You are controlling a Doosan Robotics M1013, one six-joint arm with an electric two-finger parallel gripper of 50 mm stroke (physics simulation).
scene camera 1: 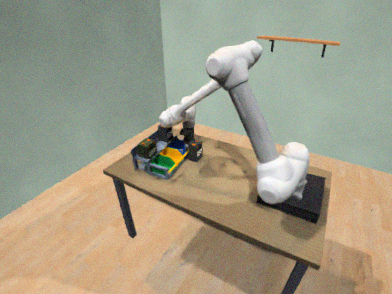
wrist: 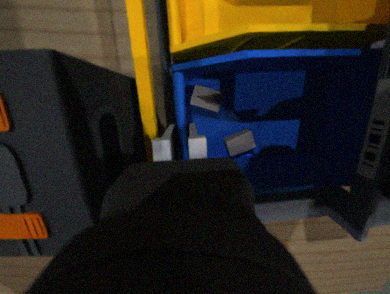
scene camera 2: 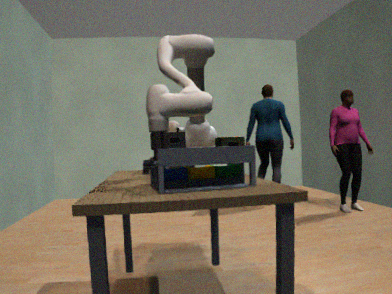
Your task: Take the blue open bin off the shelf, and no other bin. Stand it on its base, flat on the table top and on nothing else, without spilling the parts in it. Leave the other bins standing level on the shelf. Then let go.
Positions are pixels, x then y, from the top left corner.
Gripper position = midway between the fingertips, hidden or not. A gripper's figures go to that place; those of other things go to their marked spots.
My gripper (wrist: 183, 134): 17 cm from the lens. A blue open bin (wrist: 307, 109): 23 cm from the lens.
